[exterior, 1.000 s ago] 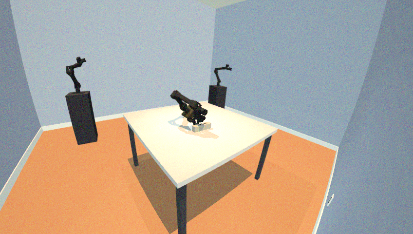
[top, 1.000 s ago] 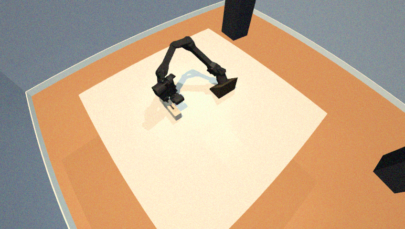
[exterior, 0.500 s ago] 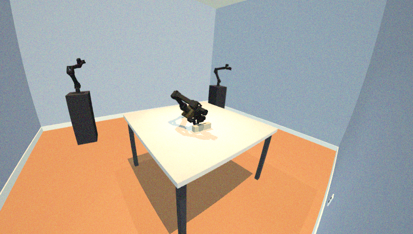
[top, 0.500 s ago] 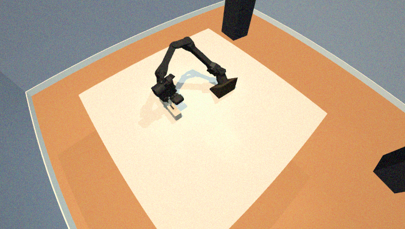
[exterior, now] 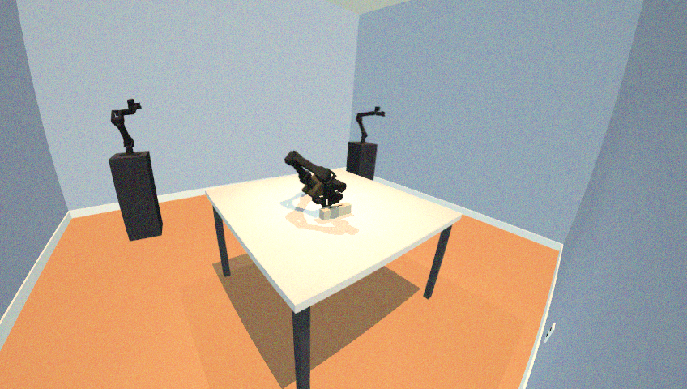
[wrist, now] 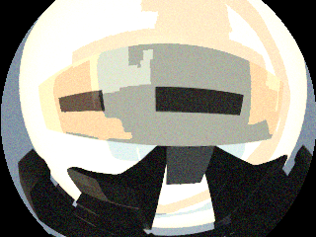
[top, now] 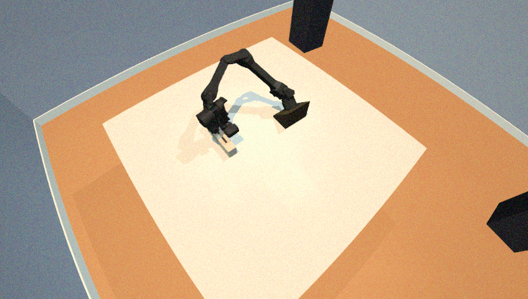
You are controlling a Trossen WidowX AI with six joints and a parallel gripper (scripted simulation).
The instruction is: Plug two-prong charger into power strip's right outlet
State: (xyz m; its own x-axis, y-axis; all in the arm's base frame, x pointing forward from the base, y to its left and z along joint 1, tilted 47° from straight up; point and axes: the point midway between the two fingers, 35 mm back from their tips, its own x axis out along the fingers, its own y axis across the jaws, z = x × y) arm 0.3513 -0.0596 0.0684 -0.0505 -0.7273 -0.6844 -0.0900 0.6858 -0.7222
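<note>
The charger lies 20 mm ahead of my gripper tip and 10 mm above it.
</note>
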